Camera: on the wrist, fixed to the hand. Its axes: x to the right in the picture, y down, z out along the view.
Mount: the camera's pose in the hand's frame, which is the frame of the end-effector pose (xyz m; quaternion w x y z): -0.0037 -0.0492 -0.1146 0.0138 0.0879 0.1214 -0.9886
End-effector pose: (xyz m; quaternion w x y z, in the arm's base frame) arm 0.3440 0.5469 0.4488 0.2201 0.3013 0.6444 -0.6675
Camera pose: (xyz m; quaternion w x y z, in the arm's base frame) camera 0.3267 0.6639 0.4885 0.7616 0.5325 -0.2748 0.2469
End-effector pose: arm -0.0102 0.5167 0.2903 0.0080 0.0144 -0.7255 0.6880
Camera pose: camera -0.0059 0.6286 0.3454 0.7671 0.6346 0.0657 0.0671
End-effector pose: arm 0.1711 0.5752 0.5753 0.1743 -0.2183 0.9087 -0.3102
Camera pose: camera 0.1366 0.5979 0.6930 0.3954 0.8484 0.2094 0.2830
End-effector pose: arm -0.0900 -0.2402 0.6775 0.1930 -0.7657 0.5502 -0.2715
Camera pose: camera -0.1266 -0.2206 0.7952 0.2652 0.5046 0.7498 0.3359
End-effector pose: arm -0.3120 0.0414 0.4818 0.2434 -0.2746 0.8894 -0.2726
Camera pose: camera -0.3586 0.0495 0.5973 0.3500 0.8286 0.2536 0.3559
